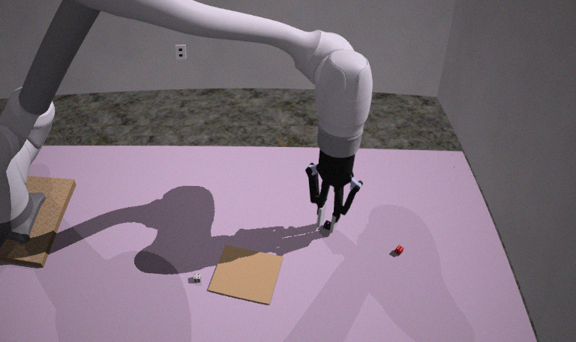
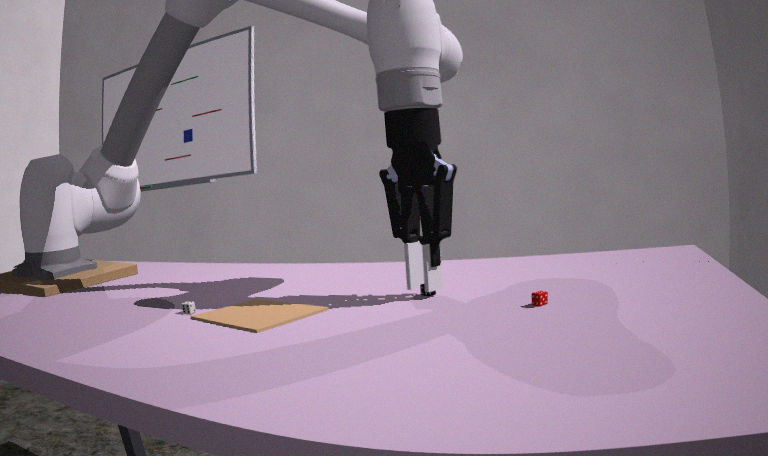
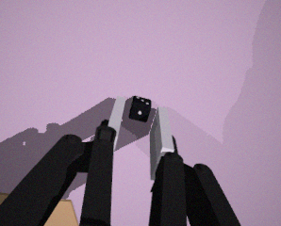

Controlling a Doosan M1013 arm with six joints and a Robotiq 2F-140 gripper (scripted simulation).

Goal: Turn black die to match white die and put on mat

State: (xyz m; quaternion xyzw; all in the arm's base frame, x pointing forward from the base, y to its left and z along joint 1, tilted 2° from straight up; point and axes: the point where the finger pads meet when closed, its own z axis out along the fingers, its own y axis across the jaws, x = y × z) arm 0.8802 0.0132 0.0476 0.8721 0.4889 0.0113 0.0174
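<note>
Right now my hand is 30 mm above the black die and 10 mm to the right of it. Round my hand: tan mat (200 mm behind, 140 mm to the right, 40 mm below); red die (170 mm ahead, 90 mm to the right, 30 mm below); white die (310 mm behind, 160 mm to the right, 30 mm below).
</note>
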